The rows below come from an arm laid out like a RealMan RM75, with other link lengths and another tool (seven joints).
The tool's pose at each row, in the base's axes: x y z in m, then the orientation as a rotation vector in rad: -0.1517, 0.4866, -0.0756, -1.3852, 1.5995, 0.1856; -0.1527, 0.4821, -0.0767, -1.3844, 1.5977, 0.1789; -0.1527, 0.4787, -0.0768, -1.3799, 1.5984, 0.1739; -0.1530, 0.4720, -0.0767, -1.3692, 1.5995, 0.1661; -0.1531, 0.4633, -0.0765, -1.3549, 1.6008, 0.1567; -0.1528, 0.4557, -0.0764, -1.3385, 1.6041, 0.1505; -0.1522, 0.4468, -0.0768, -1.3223, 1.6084, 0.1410; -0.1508, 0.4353, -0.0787, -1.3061, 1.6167, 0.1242; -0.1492, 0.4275, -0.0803, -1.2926, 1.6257, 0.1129; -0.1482, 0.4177, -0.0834, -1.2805, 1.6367, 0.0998; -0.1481, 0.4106, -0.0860, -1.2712, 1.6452, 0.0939
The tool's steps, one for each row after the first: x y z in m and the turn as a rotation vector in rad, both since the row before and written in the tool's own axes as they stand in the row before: 0.0037, -0.0002, -0.0029, 0.0048, 0.0013, -0.0032; 0.0024, -0.0011, -0.0022, 0.0057, 0.0011, 0.0006; 0.0044, -0.0021, -0.0046, 0.0112, 0.0004, 0.0028; 0.0057, -0.0031, -0.0058, 0.0145, 0.0001, 0.0041; 0.0051, -0.0031, -0.0047, 0.0135, -0.0005, 0.0076; 0.0063, -0.0037, -0.0051, 0.0150, 0.0019, 0.0066; 0.0093, -0.0047, -0.0055, 0.0182, 0.0081, 0.0055; 0.0066, -0.0037, -0.0030, 0.0131, 0.0073, 0.0067; 0.0090, -0.0034, -0.0038, 0.0127, 0.0102, 0.0062; 0.0067, -0.0019, -0.0029, 0.0073, 0.0062, 0.0065
